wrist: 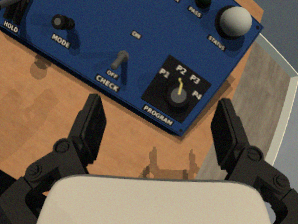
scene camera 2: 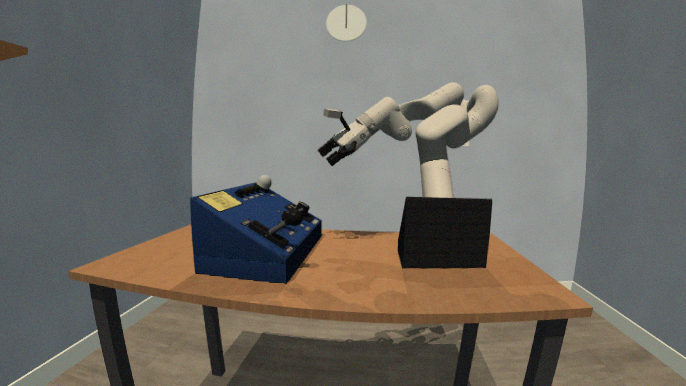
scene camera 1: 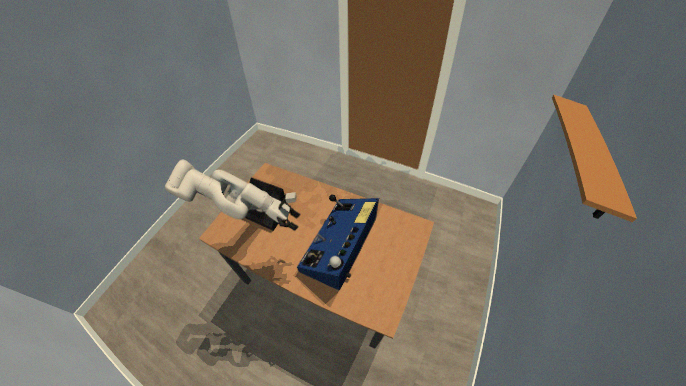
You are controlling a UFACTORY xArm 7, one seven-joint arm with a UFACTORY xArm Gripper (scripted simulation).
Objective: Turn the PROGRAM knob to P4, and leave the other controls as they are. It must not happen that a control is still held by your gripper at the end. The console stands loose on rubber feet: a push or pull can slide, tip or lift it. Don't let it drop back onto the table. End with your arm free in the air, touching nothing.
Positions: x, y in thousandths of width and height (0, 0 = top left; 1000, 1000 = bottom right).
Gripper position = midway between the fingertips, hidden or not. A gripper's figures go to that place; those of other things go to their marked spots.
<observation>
The gripper (wrist: 532, 489): 0.13 m from the lens. A blue sloped console (wrist: 552, 243) is 0.34 m from the lens.
</observation>
